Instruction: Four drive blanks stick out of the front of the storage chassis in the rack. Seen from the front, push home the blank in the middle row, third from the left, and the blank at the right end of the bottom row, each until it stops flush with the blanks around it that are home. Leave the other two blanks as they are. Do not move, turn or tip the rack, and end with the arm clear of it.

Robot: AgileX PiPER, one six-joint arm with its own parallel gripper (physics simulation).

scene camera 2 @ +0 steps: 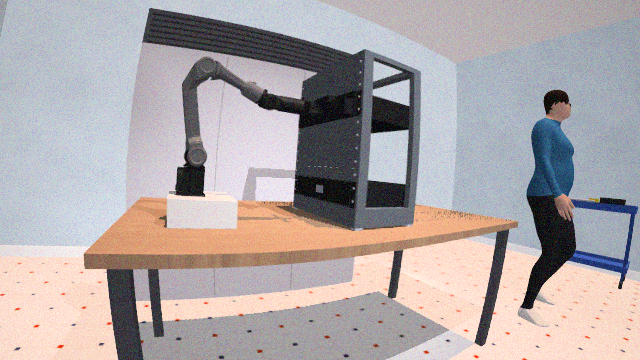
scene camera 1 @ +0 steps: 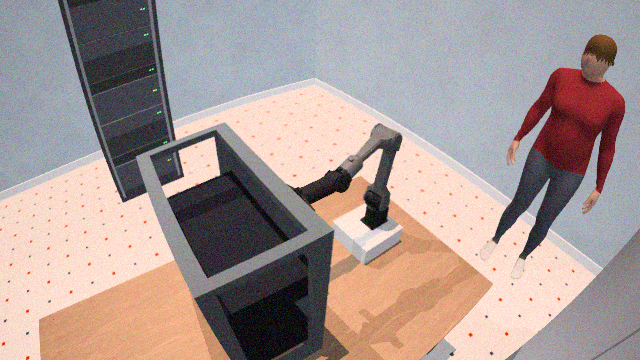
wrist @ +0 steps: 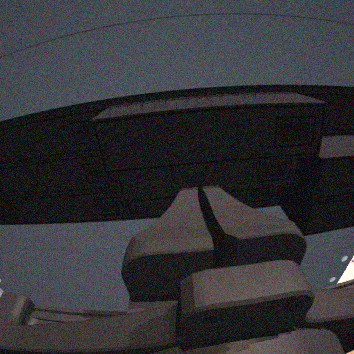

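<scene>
The rack (scene camera 1: 270,177) (scene camera 2: 362,150) stands upright on the table. The dark storage chassis (scene camera 1: 230,225) (scene camera 2: 390,114) (wrist: 35,145) sits in its upper part. In the wrist view, a wide upper blank (wrist: 200,140) sticks out above the fingertips, and another protruding blank (wrist: 338,185) shows at the right edge. The faces behind the fingertips are very dark; their exact depth and row cannot be told. My gripper (wrist: 195,189) is shut and empty, its tips in front of the chassis face below the wide blank. Contact cannot be told. In scene camera 1 the rack hides the fingertips.
Grey panels (wrist: 175,55) lie above and below the chassis front. The arm's white base block (scene camera 1: 367,235) (scene camera 2: 201,211) stands on the wooden table (scene camera 1: 415,295) (scene camera 2: 280,240). A tall server rack (scene camera 1: 125,100), a person (scene camera 1: 585,120) (scene camera 2: 551,150) and a blue cart (scene camera 2: 602,206) are farther off.
</scene>
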